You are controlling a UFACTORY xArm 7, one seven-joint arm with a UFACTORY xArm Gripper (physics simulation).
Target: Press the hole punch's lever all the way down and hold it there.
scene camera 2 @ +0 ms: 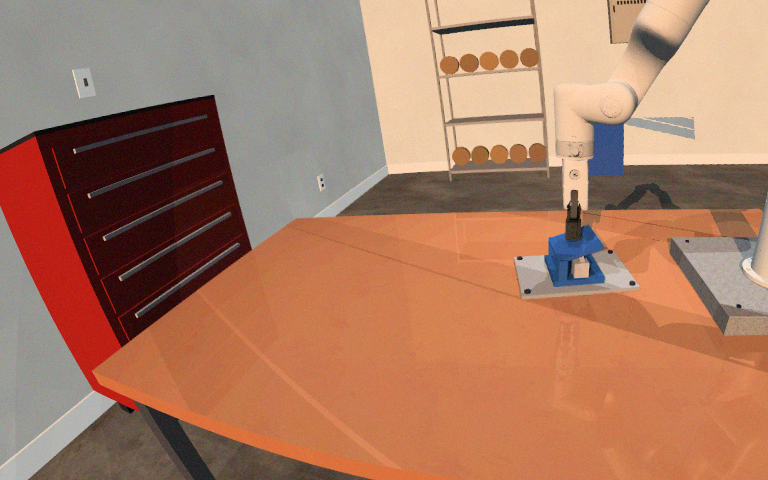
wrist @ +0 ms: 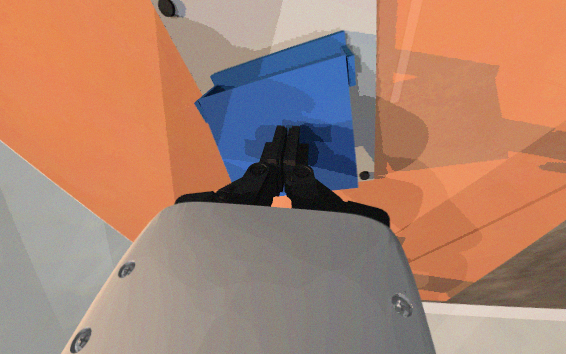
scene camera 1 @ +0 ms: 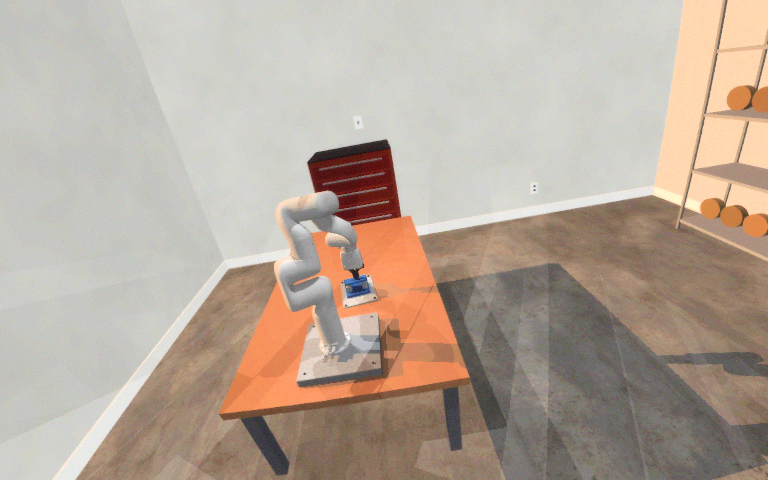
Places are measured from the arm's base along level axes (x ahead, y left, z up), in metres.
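Pixels of known places: gripper, fingertip midpoint: (scene camera 2: 572, 238) (wrist: 288, 142) (scene camera 1: 356, 278); arm's base, link origin: (scene camera 1: 335, 343).
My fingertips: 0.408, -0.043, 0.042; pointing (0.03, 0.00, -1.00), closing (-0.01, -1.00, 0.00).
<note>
Ahead of a thing's pixels: the offset from my fingertips to its top centre, as dx, dy, dz. "*": to the spot under its first point. Level surfaces: height alone.
The blue hole punch @[* +0.011, +0.009, -0.058] (scene camera 1: 357, 286) (scene camera 2: 559, 270) stands on a pale mounting plate @[-0.004, +0.008, -0.066] (scene camera 1: 362, 300) (scene camera 2: 534, 279) (wrist: 320, 17). Its lever @[-0.005, +0.007, +0.010] (scene camera 2: 576, 245) (wrist: 280, 100) is a broad blue plate that slopes; in the scene camera 2 view its side toward the robot base is the higher one. An opening with a pale block shows under the lever in that view. My gripper (scene camera 1: 356, 275) (scene camera 2: 573, 238) (wrist: 288, 142) is shut and empty and points down, its fingertips at the lever's top face, seemingly touching it. The exact contact is hard to tell.
The orange table @[dz -0.078] (scene camera 1: 407, 254) (scene camera 2: 339, 339) carries the punch and the arm's grey base plate (scene camera 1: 362, 367) (scene camera 2: 702, 283). A red drawer cabinet (scene camera 1: 356, 181) (scene camera 2: 62, 237) stands beyond one table end. A shelf rack (scene camera 2: 495, 118) with round orange items stands at the far wall.
</note>
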